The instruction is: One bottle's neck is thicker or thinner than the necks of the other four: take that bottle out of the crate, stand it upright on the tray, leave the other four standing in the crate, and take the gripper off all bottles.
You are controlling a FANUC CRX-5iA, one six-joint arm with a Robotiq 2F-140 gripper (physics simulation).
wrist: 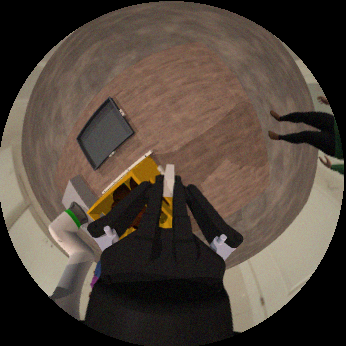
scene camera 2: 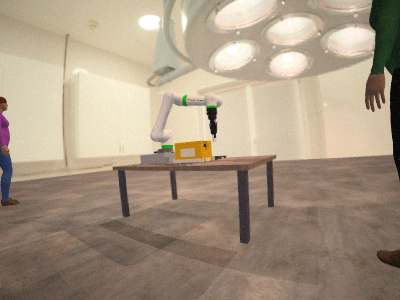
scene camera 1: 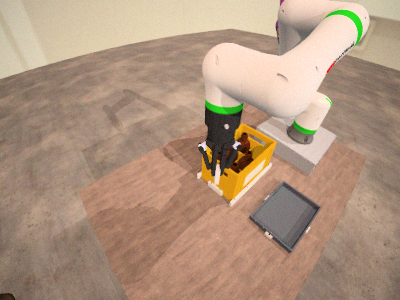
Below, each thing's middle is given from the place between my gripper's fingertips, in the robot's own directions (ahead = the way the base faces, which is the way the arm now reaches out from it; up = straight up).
My gripper is now 18 cm past the dark grey tray [scene camera 1: 285, 216], 24 cm to the right of it and 15 cm above it.
